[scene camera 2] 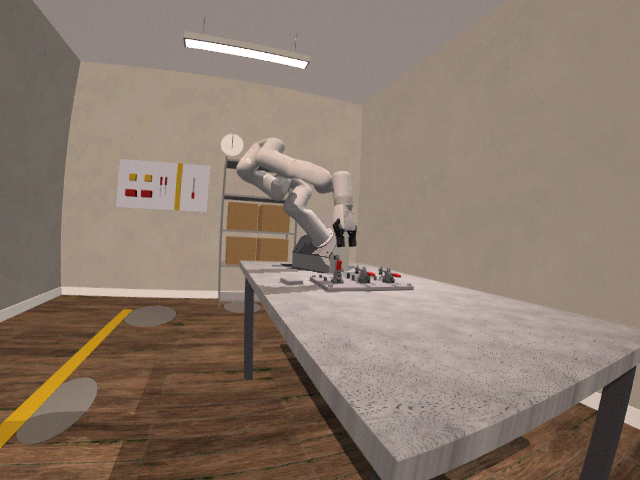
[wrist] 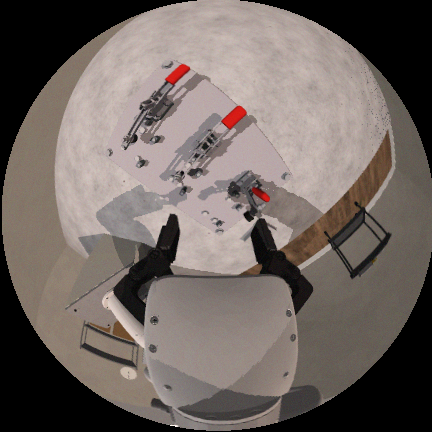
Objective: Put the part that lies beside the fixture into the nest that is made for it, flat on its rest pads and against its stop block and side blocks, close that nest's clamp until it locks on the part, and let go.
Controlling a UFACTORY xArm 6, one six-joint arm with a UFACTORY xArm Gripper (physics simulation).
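Places are measured from the arm's base along level axes (x right, y ahead, z up), in millimetres.
Pixels of known places: gripper, fingertip midpoint: (scene camera 2: 347, 246) (wrist: 216, 224); arm's base, link origin: (scene camera 2: 322, 238).
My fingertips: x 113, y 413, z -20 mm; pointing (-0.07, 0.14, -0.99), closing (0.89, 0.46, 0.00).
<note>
Ahead of a thing's pixels: the offset from my fingertips to its top centre. "pt": to the spot under its first point. Level surfaces: height alone.
The part, a flat light grey piece {dz -133, dx +198, dy -65 mm} (scene camera 2: 291, 280) (wrist: 248, 233), lies on the table beside the fixture plate (scene camera 2: 372, 288) (wrist: 267, 160); in the wrist view my right finger hides much of it. The plate bears three clamps with red handles. The clamp nearest the part {pt dz -107, dx +66, dy +51 mm} (scene camera 2: 337, 277) (wrist: 245, 185) has its handle upright. The middle clamp {dz -71, dx -51, dy +54 mm} (scene camera 2: 363, 275) (wrist: 206, 144) and the far clamp {dz -76, dx -159, dy +74 mm} (scene camera 2: 387, 276) (wrist: 156, 107) have handles reaching outward. Small pads and blocks stand beside the clamps. My gripper (scene camera 2: 346, 245) (wrist: 216, 224) is open and empty, pointing down above the table, behind the plate in the scene view.
The table {dz -148 mm} (scene camera 2: 439, 351) (wrist: 280, 65) extends past the fixture. The robot's base (scene camera 2: 310, 259) stands at its far end. A shelf rack (scene camera 2: 221, 248) with brown boxes (scene camera 2: 241, 250) stands by the back wall. The arm's shadow falls across the table near the plate.
</note>
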